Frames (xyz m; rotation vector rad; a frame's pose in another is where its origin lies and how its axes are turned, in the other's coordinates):
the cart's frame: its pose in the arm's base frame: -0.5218 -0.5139 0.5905 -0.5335 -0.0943 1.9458
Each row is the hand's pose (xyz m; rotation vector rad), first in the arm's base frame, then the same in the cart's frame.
Working: the arm's base frame: its pose in the cart's frame: 0.4714 -0.4865 -0.6528 0.5335 0.0943 -1.9458

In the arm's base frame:
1: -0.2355 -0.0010 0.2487 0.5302 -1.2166 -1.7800
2: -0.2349 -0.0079 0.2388 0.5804 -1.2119 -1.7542
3: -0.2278 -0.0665 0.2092 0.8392 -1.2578 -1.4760
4: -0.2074 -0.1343 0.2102 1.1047 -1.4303 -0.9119
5: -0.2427 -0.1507 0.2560 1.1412 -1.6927 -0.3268
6: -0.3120 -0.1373 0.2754 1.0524 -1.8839 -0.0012
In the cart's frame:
1: 0.4689 -0.3611 -0.3341 0.5511 0.6580 2.2057
2: 0.4658 -0.3556 -0.3444 0.5187 0.7064 2.2104
3: 0.4211 -0.3274 -0.3840 0.4075 1.0725 2.2778
4: 0.3539 -0.3159 -0.4032 0.4091 1.7340 2.3163
5: 0.3364 -0.2926 -0.3506 -0.6345 -2.1212 -1.9874
6: 0.3651 -0.2454 -0.3026 -0.8270 -2.0888 -1.6192

